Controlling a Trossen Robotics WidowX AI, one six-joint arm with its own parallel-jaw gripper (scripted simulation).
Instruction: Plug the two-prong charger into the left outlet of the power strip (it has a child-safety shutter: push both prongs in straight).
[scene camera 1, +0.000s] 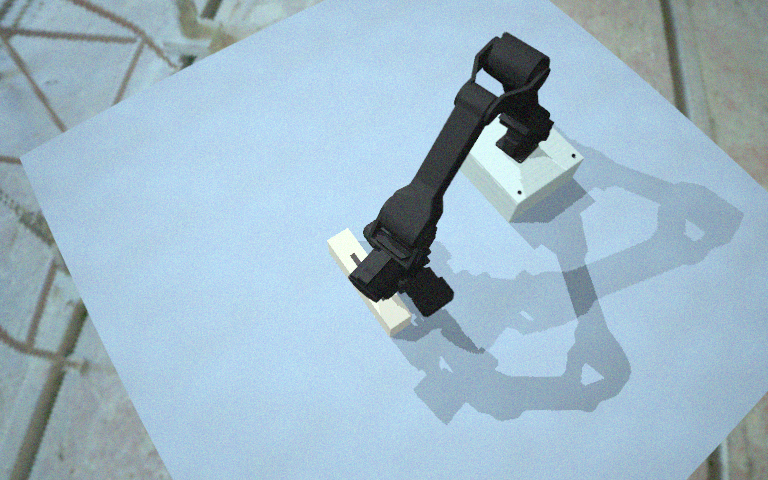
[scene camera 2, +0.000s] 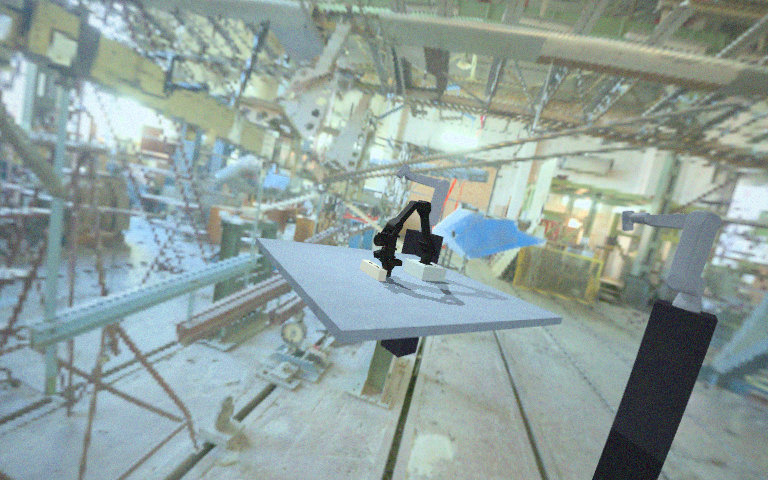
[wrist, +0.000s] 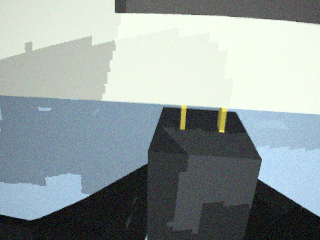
The gripper (scene camera 1: 407, 278) carries a dark grey charger.
